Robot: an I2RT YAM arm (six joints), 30 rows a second.
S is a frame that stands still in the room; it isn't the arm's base.
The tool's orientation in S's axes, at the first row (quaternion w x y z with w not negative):
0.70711 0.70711 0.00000 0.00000
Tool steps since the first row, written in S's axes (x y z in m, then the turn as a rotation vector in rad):
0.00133 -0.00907 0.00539 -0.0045 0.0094 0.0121
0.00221 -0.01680 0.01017 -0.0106 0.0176 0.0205
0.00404 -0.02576 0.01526 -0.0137 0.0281 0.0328
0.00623 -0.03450 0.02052 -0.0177 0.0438 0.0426
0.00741 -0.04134 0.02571 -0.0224 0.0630 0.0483
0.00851 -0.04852 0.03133 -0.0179 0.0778 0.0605
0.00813 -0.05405 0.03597 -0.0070 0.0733 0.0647
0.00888 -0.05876 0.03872 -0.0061 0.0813 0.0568
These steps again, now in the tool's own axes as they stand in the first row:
0.00133 0.00539 0.00907 -0.0045 0.0121 -0.0094
0.00221 0.01017 0.01680 -0.0106 0.0205 -0.0176
0.00404 0.01526 0.02576 -0.0137 0.0328 -0.0281
0.00623 0.02052 0.03450 -0.0177 0.0426 -0.0438
0.00741 0.02571 0.04134 -0.0224 0.0483 -0.0630
0.00851 0.03133 0.04852 -0.0179 0.0605 -0.0778
0.00813 0.03597 0.05405 -0.0070 0.0647 -0.0733
0.00888 0.03872 0.05876 -0.0061 0.0568 -0.0813

